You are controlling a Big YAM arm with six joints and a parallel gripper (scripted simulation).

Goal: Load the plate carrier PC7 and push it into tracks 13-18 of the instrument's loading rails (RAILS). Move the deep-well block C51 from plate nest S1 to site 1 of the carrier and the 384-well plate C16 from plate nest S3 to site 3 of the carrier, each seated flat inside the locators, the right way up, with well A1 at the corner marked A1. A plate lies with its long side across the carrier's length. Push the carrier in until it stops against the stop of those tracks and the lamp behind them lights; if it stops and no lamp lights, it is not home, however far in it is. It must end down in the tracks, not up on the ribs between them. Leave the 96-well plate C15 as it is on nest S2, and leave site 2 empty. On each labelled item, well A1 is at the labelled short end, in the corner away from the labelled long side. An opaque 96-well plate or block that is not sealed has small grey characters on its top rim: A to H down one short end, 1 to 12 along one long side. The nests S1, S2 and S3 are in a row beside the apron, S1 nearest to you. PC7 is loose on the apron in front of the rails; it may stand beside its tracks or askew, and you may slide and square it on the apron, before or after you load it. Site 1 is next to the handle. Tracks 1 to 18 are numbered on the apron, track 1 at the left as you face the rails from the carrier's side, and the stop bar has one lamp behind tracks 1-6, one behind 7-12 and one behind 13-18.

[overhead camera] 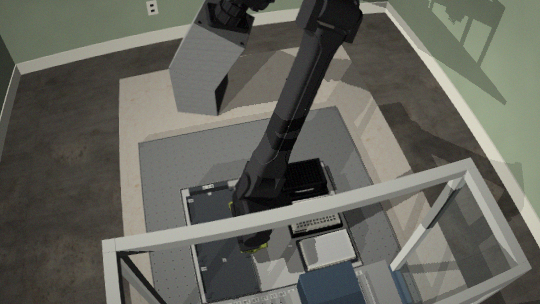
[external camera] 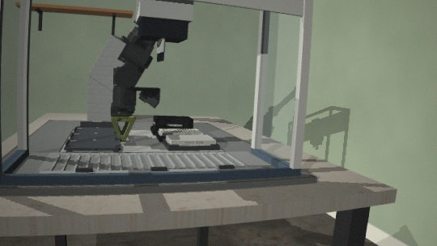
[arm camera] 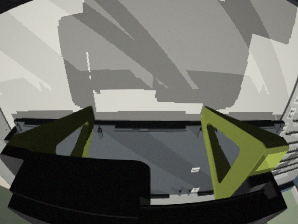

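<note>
My gripper is now 18 cm to the right of the white block, 9 cm short of it and 1 cm below it. From my hand the other things lie so: white frame bar (46 cm above, 20 cm ahead, 6 cm to the left); nest S1 (17 cm to the left, 13 cm behind, 1 cm below); dark carrier PC7 (8 cm to the right).
</note>
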